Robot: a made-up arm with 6 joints.
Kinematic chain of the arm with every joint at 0, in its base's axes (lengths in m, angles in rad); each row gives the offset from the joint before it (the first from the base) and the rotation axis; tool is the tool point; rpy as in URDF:
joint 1: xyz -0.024 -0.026 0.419 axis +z
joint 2: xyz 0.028 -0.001 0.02 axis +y
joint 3: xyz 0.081 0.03 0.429 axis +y
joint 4: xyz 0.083 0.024 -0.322 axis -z
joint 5: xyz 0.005 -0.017 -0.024 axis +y
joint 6: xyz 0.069 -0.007 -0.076 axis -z
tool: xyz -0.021 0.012 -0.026 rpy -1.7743 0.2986 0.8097
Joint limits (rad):
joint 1: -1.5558..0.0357
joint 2: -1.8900..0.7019
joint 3: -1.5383..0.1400
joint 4: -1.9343..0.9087
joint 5: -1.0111..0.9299
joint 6: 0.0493..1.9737
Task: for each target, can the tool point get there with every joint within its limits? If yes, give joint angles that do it. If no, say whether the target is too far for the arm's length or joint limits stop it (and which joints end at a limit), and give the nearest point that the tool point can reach.
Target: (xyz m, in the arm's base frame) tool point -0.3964 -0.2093 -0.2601
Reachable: no: joint limits stop it (at a limit: joint 1, joint 2, joint 4, joint 6) | nearest point -0.0394 -0.3031 0.2505 | short by 0.630 m
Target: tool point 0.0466 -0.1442 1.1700
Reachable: yes | joints -1.2054 -0.7000 -1.3637 0.3659 0.0227 1.3681
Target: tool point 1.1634 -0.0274 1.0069
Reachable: no: too far | nearest point 0.7232 -0.0269 0.7913 | short by 0.490 m
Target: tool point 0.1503 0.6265 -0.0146
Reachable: no: joint limits stop it (at a limit: joint 1, joint 2, joint 6) | nearest point 0.2390 0.1539 0.2944 | short by 0.572 m
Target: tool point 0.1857 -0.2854 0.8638
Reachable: yes | joints -1.3691 -0.5612 -0.7978 -1.3314 -0.4085 0.8132
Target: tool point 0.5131 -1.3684 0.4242
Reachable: no: too far | nearest point 0.2799 -0.7856 0.5261 | short by 0.636 m
